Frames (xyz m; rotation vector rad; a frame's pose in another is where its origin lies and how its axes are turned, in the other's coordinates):
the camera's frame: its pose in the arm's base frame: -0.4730 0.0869 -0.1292 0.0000 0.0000 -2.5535
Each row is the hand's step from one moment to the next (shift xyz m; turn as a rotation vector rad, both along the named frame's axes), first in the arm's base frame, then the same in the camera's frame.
Working: the arm's base frame: its pose in the camera's frame: -0.3453 0.3347 0.1292 0.0000 0.0000 2.5535

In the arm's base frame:
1: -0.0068 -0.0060 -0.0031 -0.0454 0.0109 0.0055
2: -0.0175 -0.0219 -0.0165 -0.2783 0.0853 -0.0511
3: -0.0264 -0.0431 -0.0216 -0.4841 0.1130 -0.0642
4: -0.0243 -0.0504 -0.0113 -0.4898 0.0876 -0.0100
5: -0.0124 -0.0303 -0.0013 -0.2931 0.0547 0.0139
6: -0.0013 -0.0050 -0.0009 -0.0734 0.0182 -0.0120
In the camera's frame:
1: 0.0090 0.0012 -0.0031 0.0317 -0.0343 0.0055
2: 0.0267 0.0085 -0.0165 0.1842 -0.2254 -0.0511
3: 0.0459 0.0212 -0.0216 0.3401 -0.3626 -0.0642
4: 0.0482 0.0285 -0.0113 0.3589 -0.3446 -0.0100
5: 0.0271 0.0183 -0.0013 0.2135 -0.2081 0.0139
6: 0.0039 0.0034 -0.0009 0.0510 -0.0559 -0.0120

